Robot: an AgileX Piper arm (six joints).
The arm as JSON. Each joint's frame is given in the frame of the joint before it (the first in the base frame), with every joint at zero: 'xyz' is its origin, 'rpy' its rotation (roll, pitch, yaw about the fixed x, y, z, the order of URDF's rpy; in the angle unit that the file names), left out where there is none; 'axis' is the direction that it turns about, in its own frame. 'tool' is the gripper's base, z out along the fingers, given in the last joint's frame.
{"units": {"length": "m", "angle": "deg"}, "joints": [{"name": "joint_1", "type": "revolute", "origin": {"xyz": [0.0, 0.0, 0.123]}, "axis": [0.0, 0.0, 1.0]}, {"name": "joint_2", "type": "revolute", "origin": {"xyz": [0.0, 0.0, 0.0]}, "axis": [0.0, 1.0, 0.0]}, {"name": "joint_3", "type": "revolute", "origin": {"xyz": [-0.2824, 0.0, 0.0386]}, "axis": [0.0, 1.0, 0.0]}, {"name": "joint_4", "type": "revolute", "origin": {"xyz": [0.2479, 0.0, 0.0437]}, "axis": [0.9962, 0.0, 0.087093]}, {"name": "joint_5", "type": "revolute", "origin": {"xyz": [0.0, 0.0, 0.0]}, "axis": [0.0, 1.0, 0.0]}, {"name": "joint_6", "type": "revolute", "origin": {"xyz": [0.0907, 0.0, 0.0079]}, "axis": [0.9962, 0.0, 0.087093]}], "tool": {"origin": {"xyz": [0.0, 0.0, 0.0], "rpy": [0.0, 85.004, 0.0]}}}
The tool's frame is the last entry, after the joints.
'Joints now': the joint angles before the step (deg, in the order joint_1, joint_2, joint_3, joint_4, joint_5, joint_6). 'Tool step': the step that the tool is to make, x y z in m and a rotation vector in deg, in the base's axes. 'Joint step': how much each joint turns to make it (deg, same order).
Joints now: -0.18 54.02 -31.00 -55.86 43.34 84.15
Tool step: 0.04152 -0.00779 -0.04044 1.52 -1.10 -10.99
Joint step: 0.00 16.68 -0.01 -15.03 0.30 29.15
